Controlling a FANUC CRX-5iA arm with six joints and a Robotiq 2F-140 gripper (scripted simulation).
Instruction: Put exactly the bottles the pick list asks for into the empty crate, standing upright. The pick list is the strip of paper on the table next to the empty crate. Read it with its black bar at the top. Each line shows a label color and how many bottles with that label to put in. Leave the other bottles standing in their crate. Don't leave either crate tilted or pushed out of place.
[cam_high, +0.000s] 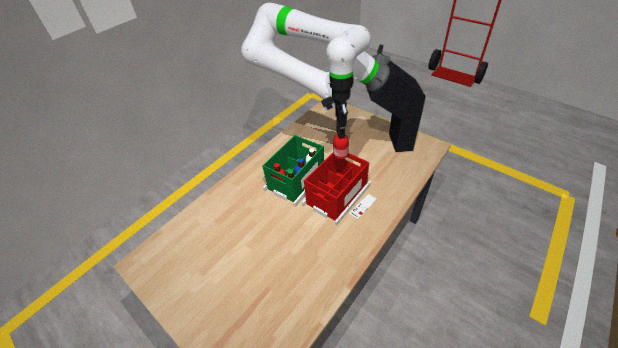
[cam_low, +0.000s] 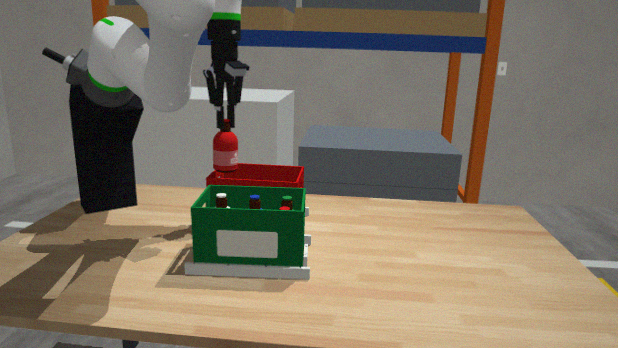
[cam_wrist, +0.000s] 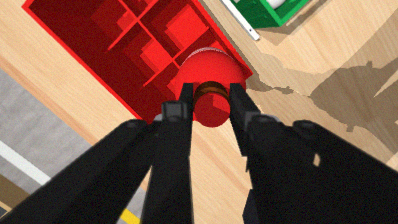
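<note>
Now: the red-capped bottle 8 cm below my hand. From my hand the other things lie so: blue-label bottle (7 cm ahead, 18 cm to the right, 26 cm below); then red crate (10 cm ahead, 2 cm to the left, 27 cm below); then white-capped bottle (2 cm behind, 16 cm to the right, 26 cm below).
</note>
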